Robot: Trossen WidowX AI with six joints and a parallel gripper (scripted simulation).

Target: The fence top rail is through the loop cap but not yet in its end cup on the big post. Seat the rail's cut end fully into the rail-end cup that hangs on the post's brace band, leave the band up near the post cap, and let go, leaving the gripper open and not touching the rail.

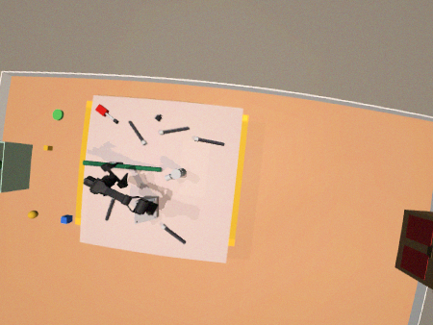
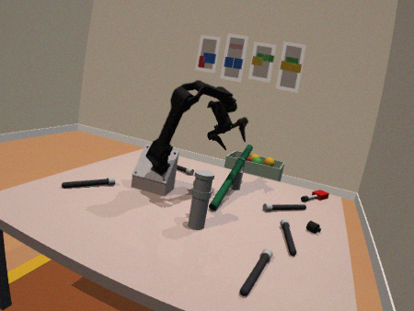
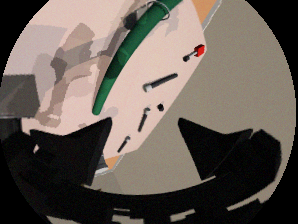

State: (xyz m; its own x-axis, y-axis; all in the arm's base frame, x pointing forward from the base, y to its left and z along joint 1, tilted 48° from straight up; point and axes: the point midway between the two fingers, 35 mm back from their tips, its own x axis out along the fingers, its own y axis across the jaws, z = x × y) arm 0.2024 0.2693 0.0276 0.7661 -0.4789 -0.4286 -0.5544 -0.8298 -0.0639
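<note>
The pale cup lies 290 mm to the right of my gripper tip and 120 mm below it. Also, from my gripper tip: small grey post 180 mm to the left, 150 mm below, 20 mm behind; then black cap 430 mm ahead, 230 mm below, 60 mm to the right.
</note>
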